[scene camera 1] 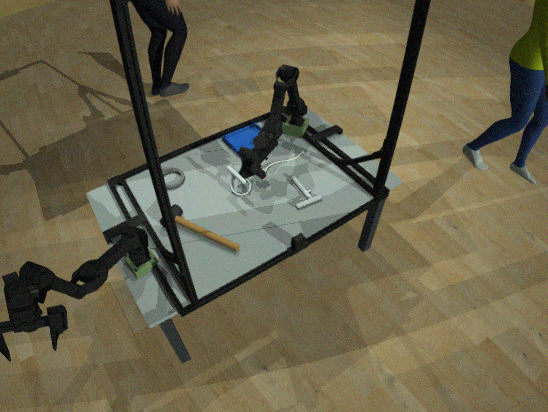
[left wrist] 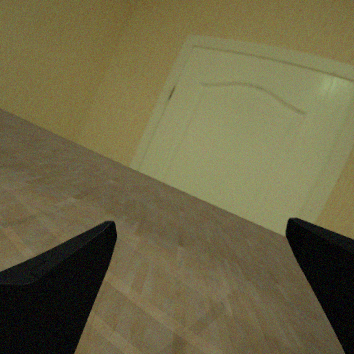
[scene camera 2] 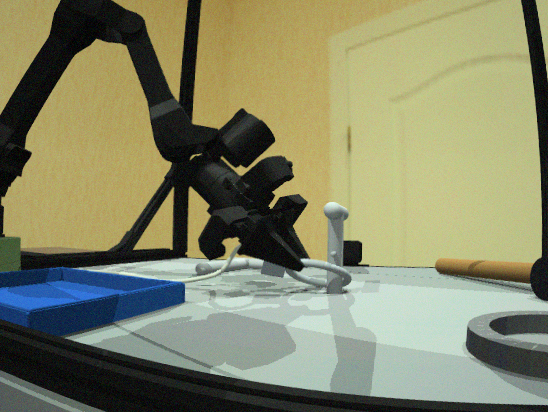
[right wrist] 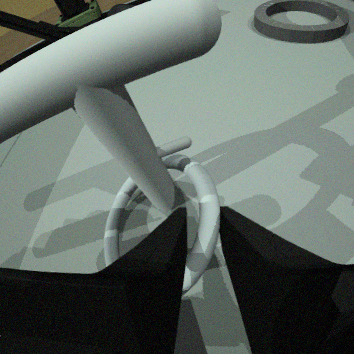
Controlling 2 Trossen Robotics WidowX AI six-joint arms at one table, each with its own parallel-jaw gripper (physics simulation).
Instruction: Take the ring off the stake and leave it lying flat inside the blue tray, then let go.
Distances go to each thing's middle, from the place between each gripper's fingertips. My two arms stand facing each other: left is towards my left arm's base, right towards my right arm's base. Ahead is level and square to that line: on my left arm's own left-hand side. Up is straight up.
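Left gripper 480 mm above wooden-handled hammer (scene camera 2: pixel 520 272), 270 mm short of it, 670 mm to the left of it. From my left hand: blue tray (scene camera 2: pixel 58 301) 490 mm below, 460 mm ahead, 1230 mm to the right; grey ring (scene camera 2: pixel 268 268) 480 mm below, 290 mm ahead, 970 mm to the right. Blue tray farthest from my left gripper of the things named here, going by their middles.
Right hand 10 mm above grey ring, 30 mm past it. From my right hand: blue tray 20 mm below, 150 mm ahead, 250 mm to the right; wooden-handled hammer 10 mm below, 40 mm behind, 300 mm to the left. Grey ring nearest to my right hand of the things named here, going by their middles.
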